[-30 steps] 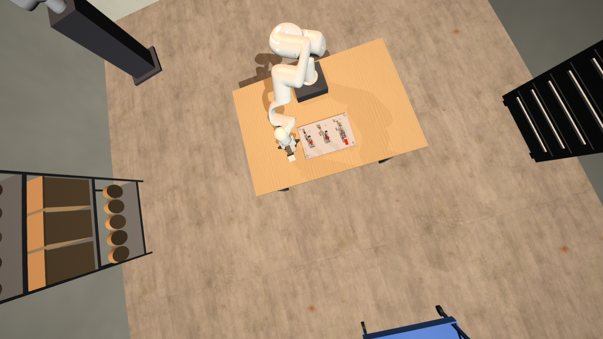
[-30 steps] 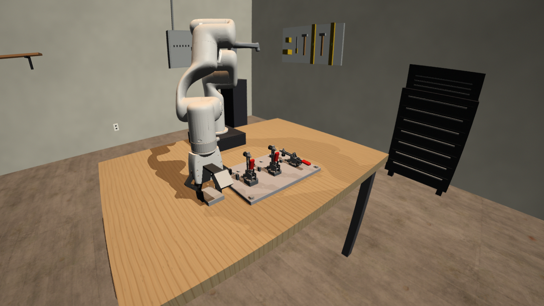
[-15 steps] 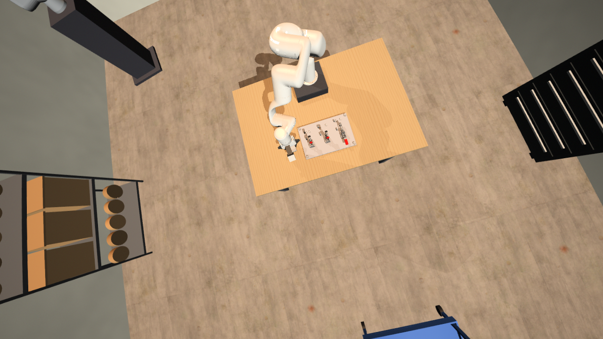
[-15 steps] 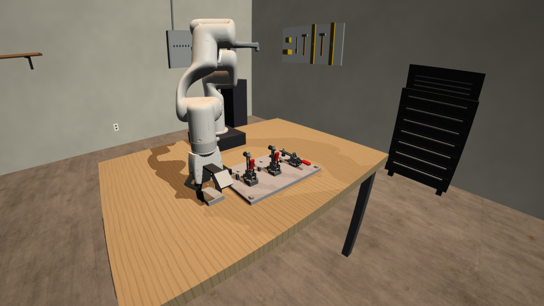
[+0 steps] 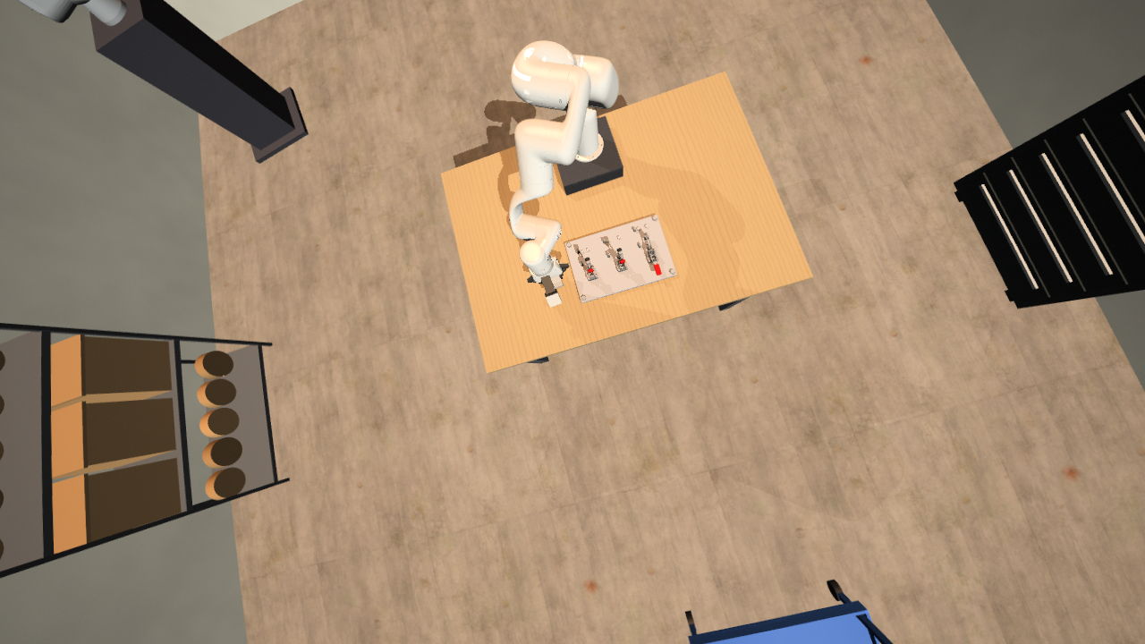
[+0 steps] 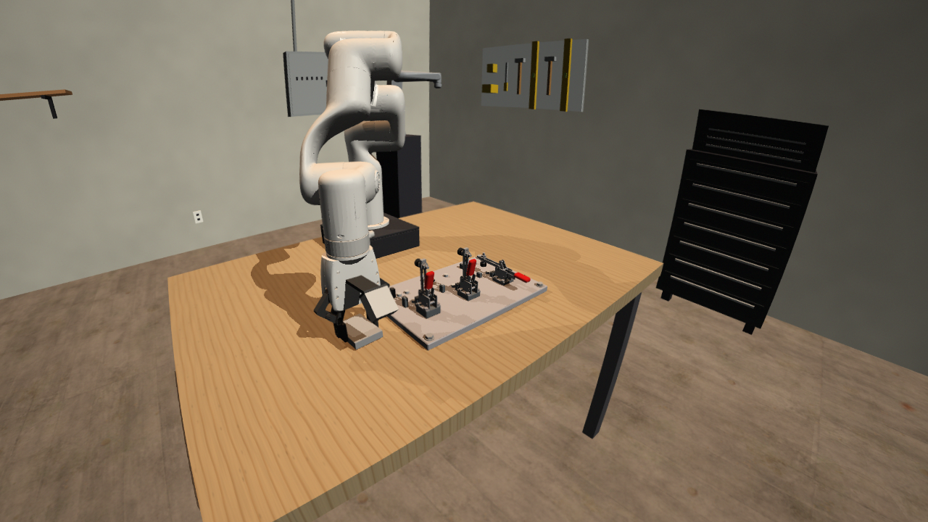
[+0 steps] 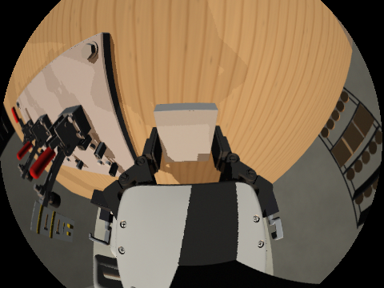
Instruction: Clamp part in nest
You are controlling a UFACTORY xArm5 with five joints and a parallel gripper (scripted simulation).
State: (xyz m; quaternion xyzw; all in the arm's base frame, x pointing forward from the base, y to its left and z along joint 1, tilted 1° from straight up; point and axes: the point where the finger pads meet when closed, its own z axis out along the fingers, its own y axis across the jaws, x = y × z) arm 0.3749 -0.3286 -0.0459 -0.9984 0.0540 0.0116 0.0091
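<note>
My gripper is now 250 mm to the right of the grey fixture plate, 50 mm short of it and 20 mm above it. Round my hand: flat part 10 mm below.
</note>
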